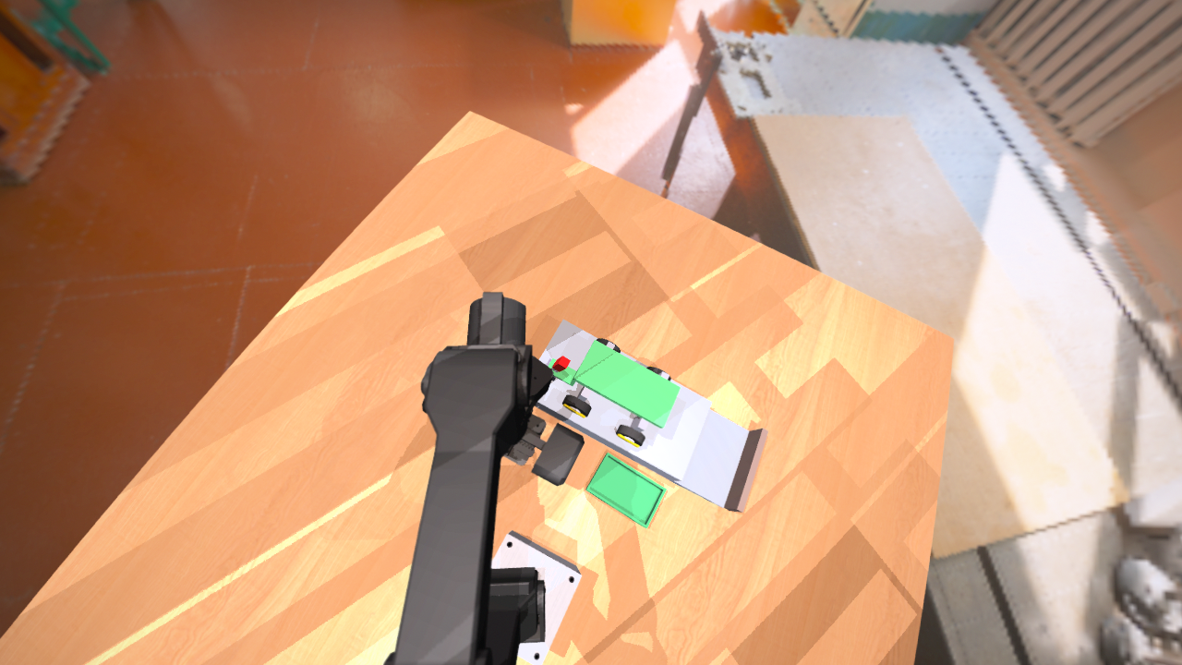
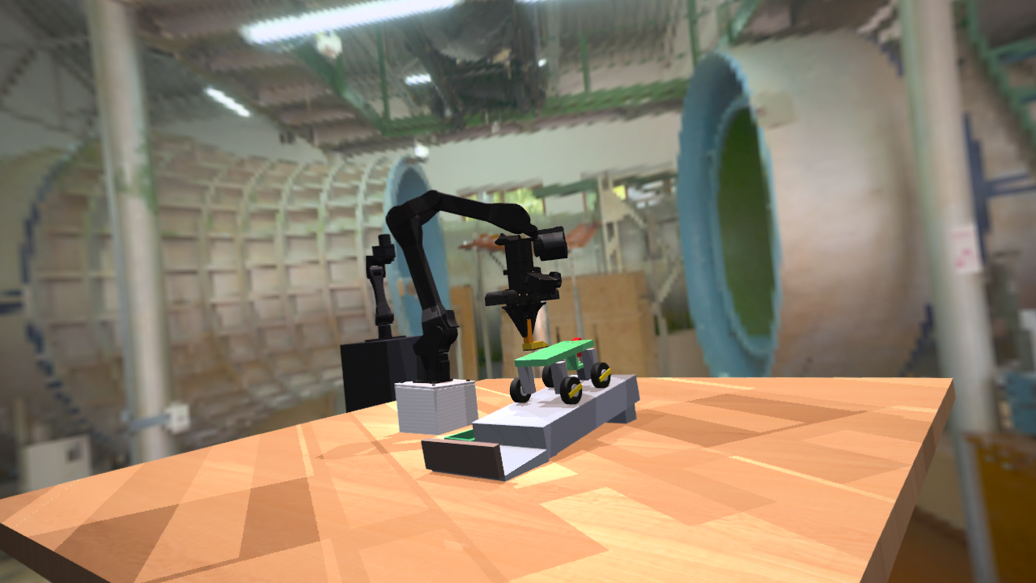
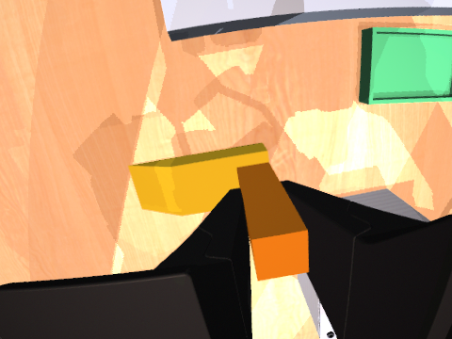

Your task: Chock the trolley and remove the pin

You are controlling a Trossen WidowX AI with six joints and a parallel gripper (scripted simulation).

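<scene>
My gripper tip is now 130 mm short of the stop pin, 50 mm above it and 20 mm to the left of it. Also, from my gripper tip: yellow chock (20 mm to the left, 10 mm below); trolley (140 mm ahead, 130 mm to the right, 60 mm below); grey ramp (140 mm ahead, 130 mm to the right, 130 mm below).
</scene>
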